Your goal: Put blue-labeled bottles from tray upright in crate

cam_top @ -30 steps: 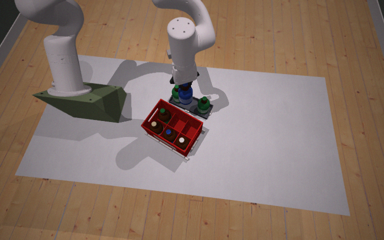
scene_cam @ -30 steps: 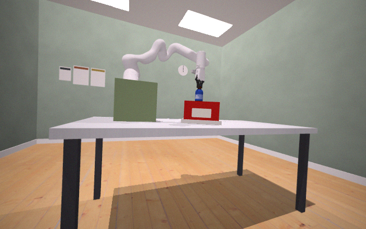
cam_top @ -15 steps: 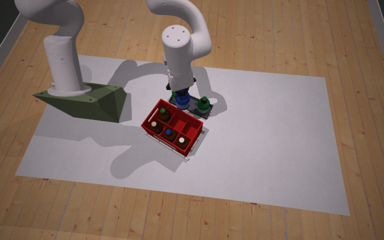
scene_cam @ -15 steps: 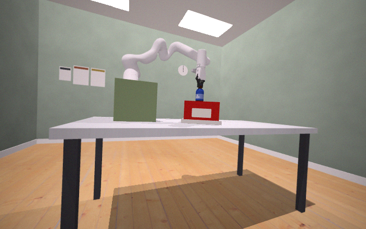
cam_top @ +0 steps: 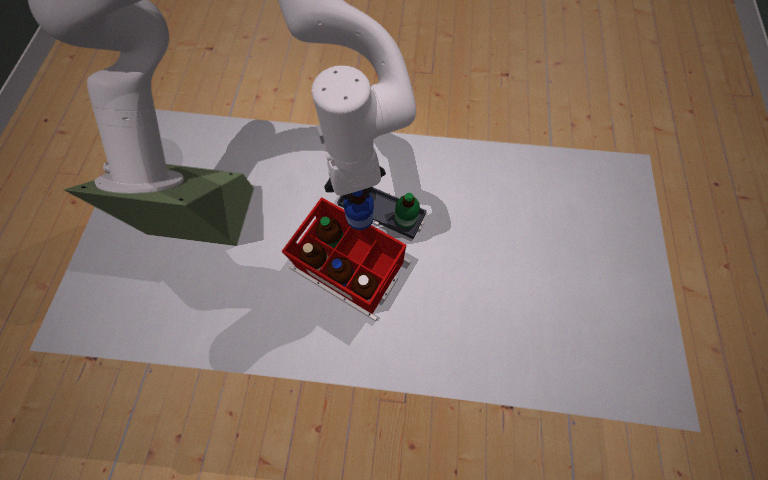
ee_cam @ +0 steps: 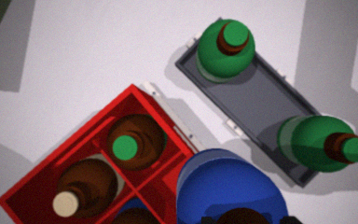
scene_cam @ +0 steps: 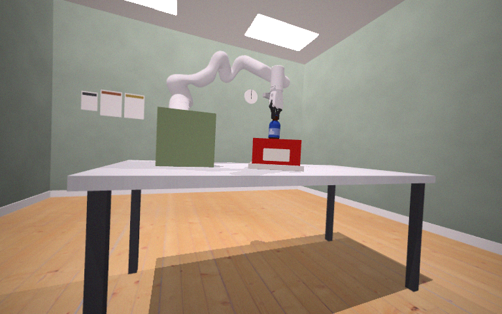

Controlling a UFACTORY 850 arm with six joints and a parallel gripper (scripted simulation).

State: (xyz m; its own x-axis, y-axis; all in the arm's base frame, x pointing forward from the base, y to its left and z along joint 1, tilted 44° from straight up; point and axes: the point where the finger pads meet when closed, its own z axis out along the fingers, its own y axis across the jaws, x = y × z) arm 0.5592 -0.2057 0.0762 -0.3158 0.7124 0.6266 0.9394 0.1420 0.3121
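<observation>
The blue-labeled bottle is 70 mm below my hand. Also, from my hand: red crate (250 mm below, 80 mm to the right, 40 mm behind); then green bottle (250 mm below, 160 mm to the left, 30 mm behind); then dark tray (320 mm below, 110 mm to the left, 50 mm ahead).
</observation>
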